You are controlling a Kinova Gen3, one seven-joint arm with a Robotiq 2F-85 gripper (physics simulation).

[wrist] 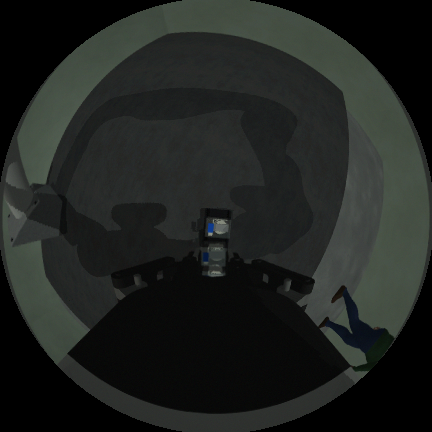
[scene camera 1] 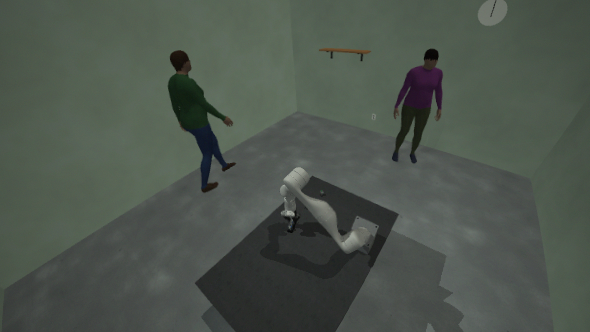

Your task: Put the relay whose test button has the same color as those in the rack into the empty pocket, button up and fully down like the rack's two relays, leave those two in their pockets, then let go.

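Places are measured from the arm's base along level axes (x ahead, y left, z up), in centimetres.
Pixels of known places: gripper, fingertip midpoint: point(wrist: 213, 255) point(scene camera 1: 291, 222); arm's base, link origin: point(scene camera 1: 362, 234).
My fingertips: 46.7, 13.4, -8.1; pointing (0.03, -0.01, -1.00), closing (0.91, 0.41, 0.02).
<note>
For each thing: its top centre in the pictures, then the offset to it from my fingertips, as dx, dy, dz. "pt": a spot on its surface instead. Level surfaces: height alone.
- dark rack, surface spot: point(wrist: 216, 213) pt -1.7, +4.6, -2.0
- rack relay, top centre: point(wrist: 217, 228) -1.0, +3.3, +0.5
- clear relay, top centre: point(wrist: 213, 257) -0.1, +0.4, +1.8
- small loose object, top centre: point(scene camera 1: 321, 191) -0.6, -38.8, +0.1
- dark mat, surface height: dz -4.3
The dark rack point(scene camera 1: 290, 228) point(wrist: 216, 213) stands on the mat under the gripper. In the wrist view a rack relay point(wrist: 219, 227) with a blue button sits in it, button up. My gripper point(scene camera 1: 293, 219) point(wrist: 213, 255) is shut on a clear relay point(wrist: 217, 254) with a blue button, right behind that rack relay in the wrist view. A silvery part of another relay point(wrist: 215, 273) shows just below it, mostly hidden. The held relay looks upright and in line with the rack; how deep it sits in a pocket I cannot tell. A small loose object point(scene camera 1: 322, 193), maybe another relay, lies farther back.
The dark mat point(scene camera 1: 240, 272) point(wrist: 175, 160) lies under the arm. The arm's base plate point(scene camera 1: 370, 225) point(wrist: 47, 220) is at the mat's right in the scene view. A person in green point(scene camera 1: 189, 102) point(wrist: 378, 345) stands left, and one in purple point(scene camera 1: 423, 87) stands at the back right.
</note>
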